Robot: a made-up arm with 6 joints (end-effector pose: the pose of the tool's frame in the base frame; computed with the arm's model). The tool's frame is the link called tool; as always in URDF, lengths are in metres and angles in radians.
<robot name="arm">
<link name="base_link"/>
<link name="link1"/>
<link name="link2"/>
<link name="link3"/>
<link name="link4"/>
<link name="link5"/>
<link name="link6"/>
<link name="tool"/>
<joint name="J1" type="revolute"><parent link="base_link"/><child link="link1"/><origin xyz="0.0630 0.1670 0.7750"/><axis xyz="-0.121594 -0.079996 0.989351"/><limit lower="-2.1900" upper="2.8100" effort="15" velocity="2.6"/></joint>
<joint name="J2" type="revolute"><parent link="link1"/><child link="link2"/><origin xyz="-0.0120 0.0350 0.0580"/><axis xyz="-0.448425 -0.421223 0.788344"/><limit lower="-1.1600" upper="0.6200" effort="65" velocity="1.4"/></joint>
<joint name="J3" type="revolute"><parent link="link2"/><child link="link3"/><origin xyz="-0.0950 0.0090 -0.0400"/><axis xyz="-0.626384 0.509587 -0.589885"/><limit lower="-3.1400" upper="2.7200" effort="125" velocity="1.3"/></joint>
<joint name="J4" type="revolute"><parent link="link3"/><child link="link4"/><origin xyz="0.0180 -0.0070 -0.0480"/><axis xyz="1 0 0"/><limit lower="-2.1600" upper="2.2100" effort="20" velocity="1.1"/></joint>
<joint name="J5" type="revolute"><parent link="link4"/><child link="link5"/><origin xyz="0.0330 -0.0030 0.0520"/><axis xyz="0.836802 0.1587 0.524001"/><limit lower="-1.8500" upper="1.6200" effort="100" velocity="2.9"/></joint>
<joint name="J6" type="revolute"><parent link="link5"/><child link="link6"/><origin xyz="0.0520 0.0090 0.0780"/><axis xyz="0.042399 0.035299 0.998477"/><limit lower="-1.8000" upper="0.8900" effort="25" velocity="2.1"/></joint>
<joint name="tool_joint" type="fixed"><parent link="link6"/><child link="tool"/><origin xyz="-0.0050 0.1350 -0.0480" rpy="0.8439 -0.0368 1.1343"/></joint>
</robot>
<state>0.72 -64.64 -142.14 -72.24 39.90 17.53</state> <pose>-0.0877 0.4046 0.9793 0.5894 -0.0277 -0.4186 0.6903</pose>
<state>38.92 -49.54 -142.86 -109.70 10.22 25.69</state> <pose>-0.1564 0.3480 0.9498 0.6702 -0.0228 -0.2730 0.6898</pose>
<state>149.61 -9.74 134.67 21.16 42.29 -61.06</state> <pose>0.1749 0.2690 0.8142 0.8697 -0.0651 -0.0387 0.4878</pose>
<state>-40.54 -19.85 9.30 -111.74 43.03 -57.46</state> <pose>0.1512 0.2367 0.5817 0.8046 0.0236 0.4566 -0.3791</pose>
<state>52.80 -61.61 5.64 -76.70 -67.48 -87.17</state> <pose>0.1230 0.3025 0.7604 0.7291 -0.6106 -0.2883 0.1113</pose>
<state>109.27 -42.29 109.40 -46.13 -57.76 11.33</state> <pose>0.1064 -0.0951 0.7927 0.2642 -0.8600 0.3783 -0.2180</pose>
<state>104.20 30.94 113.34 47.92 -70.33 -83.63</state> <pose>0.1687 0.1830 1.0054 0.7008 -0.1051 -0.7054 0.0169</pose>
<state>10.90 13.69 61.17 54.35 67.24 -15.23</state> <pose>0.0480 0.1512 0.9485 0.4607 0.7349 -0.0363 0.4964</pose>
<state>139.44 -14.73 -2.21 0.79 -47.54 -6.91</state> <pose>-0.0661 0.1222 0.7215 0.2478 -0.2520 0.1751 0.9189</pose>
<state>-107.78 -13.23 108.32 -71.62 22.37 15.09</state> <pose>0.1758 0.3854 0.6987 0.1880 -0.7962 -0.4140 0.3992</pose>
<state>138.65 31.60 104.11 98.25 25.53 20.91</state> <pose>0.0944 0.0820 0.9439 0.2423 -0.1793 -0.2804 -0.9113</pose>
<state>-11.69 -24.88 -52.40 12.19 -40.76 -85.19</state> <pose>0.1672 0.1416 0.9096 0.7191 0.5143 -0.3297 -0.3312</pose>
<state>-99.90 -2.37 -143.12 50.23 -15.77 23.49</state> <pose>0.0193 0.2781 0.8553 0.3107 -0.1594 -0.4518 0.8209</pose>
